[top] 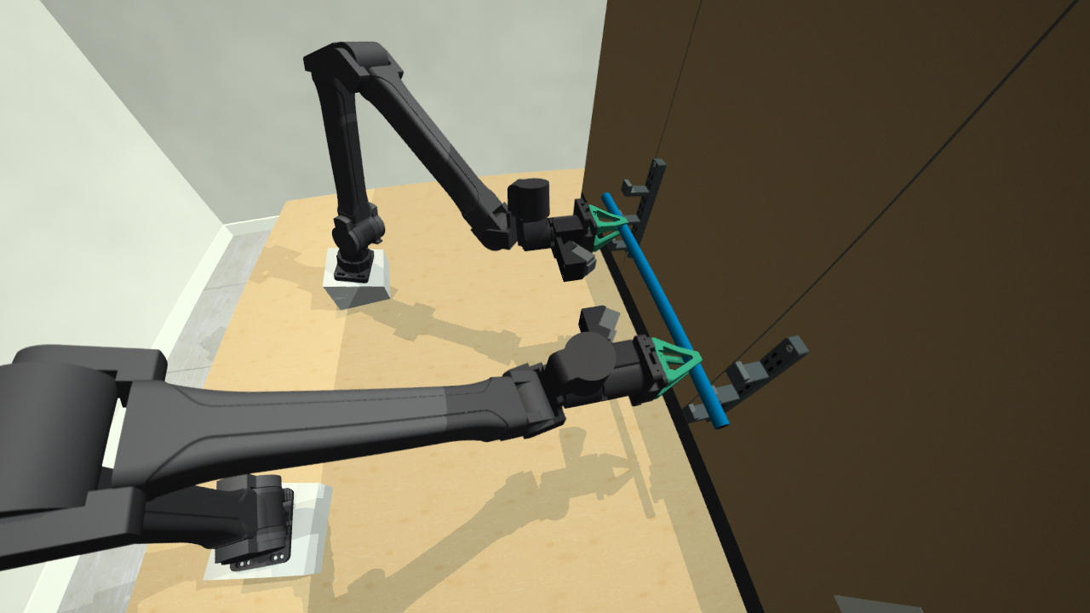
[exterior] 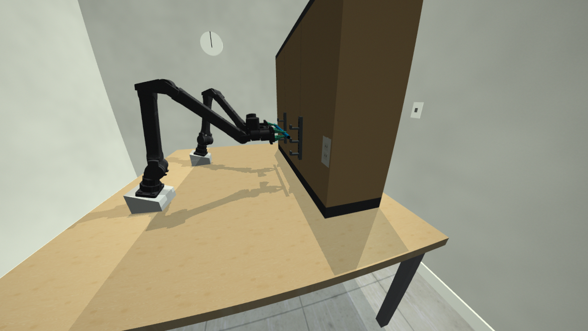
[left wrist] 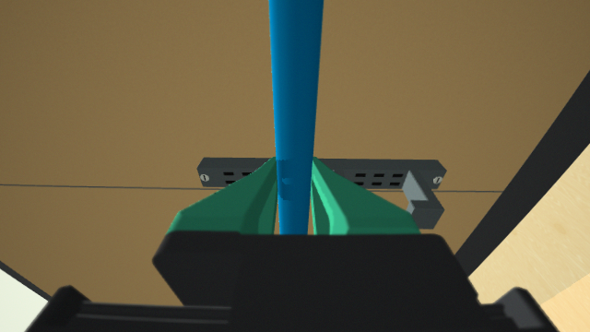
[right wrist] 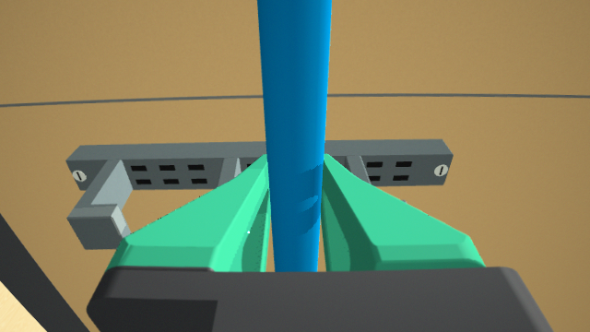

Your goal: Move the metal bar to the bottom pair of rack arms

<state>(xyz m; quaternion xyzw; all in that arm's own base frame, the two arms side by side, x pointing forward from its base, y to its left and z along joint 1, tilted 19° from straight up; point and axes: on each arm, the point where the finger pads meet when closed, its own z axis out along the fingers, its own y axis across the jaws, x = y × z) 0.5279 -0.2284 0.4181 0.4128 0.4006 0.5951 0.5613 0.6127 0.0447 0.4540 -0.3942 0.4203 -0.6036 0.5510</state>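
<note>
Now: the blue metal bar 150 mm to the left of my right hand and 20 mm behind it. From my right hand the other things lie so: black plinth 280 mm below, 210 mm to the left, 60 mm ahead; tall brown cabinet 230 mm to the left, 210 mm ahead, 140 mm above.
The blue metal bar lies 15 cm to the right of my left hand and 2 cm ahead of it. Round my left hand: black plinth 28 cm below, 11 cm ahead, 9 cm to the right; tall brown cabinet 25 cm ahead, 14 cm above, 7 cm to the right.
</note>
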